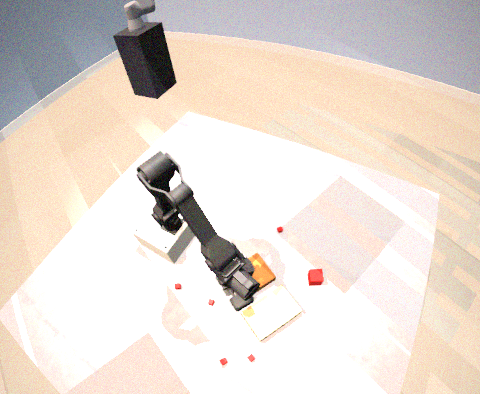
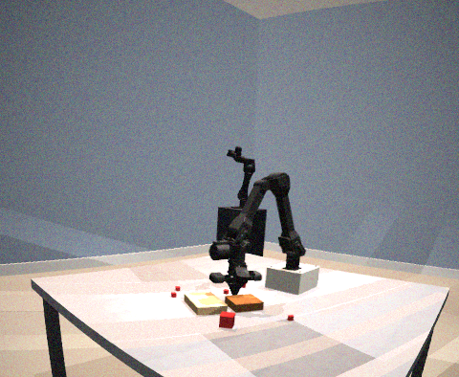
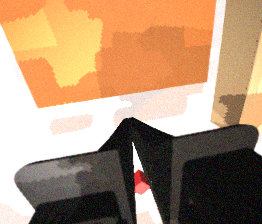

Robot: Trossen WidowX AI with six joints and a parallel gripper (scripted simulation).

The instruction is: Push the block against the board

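The orange square block is 70 mm to the left of my gripper tip, 40 mm ahead of it and 10 mm above it. From my gripper tip the other things lie so: pale cream board (150 mm ahead, 20 mm to the right, 10 mm above); then red cube (230 mm ahead, 140 mm to the left, 10 mm above).
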